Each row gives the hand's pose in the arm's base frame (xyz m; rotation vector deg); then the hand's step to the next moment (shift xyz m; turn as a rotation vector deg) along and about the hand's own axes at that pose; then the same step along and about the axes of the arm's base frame.
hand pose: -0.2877 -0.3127 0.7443 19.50 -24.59 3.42
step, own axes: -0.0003 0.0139 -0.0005 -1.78 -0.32 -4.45
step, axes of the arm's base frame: -0.0019 0.0133 0.0038 0.19 1.22 -4.64
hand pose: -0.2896 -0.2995 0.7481 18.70 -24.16 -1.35
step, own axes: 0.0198 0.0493 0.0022 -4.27 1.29 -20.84
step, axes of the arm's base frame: 0.0150 0.0443 0.0254 4.50 7.99 -19.24
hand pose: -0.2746 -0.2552 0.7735 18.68 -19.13 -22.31
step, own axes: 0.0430 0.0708 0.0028 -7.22 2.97 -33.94
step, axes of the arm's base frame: 0.0586 0.0433 0.0395 7.37 13.88 -31.08
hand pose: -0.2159 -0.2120 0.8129 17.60 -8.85 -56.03
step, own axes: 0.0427 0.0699 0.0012 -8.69 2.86 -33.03
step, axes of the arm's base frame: 0.0785 0.0005 0.0234 6.23 14.88 -30.24
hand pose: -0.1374 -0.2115 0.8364 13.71 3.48 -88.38
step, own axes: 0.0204 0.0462 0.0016 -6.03 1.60 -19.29
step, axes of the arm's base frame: 0.0464 -0.0199 0.0030 3.54 9.62 -17.49
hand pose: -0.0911 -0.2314 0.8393 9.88 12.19 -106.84
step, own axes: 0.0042 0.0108 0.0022 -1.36 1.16 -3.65
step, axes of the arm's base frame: 0.0090 -0.0076 0.0006 1.55 1.77 -3.31
